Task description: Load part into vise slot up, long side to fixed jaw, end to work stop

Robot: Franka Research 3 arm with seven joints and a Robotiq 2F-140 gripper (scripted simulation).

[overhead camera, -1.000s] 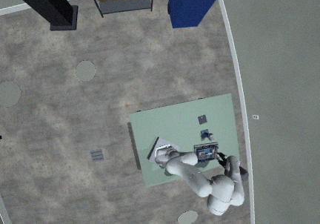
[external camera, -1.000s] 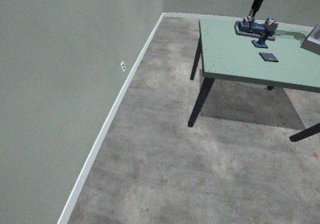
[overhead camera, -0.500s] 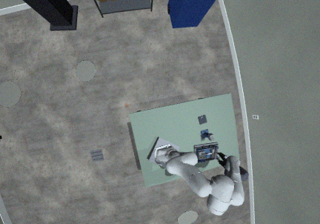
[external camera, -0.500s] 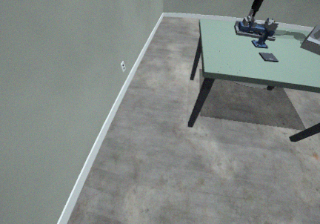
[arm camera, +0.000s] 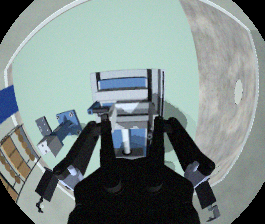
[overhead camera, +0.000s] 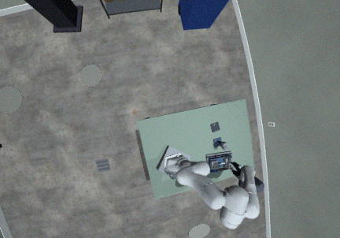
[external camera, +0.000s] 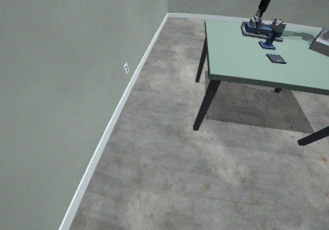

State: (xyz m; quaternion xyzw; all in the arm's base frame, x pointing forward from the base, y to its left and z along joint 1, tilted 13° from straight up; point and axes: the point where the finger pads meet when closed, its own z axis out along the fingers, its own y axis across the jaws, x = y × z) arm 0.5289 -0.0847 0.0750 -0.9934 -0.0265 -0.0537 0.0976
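Right now my hand is 2 cm above the part. Round my hand: vise: 8 cm below, 7 cm behind, 2 cm to the left.
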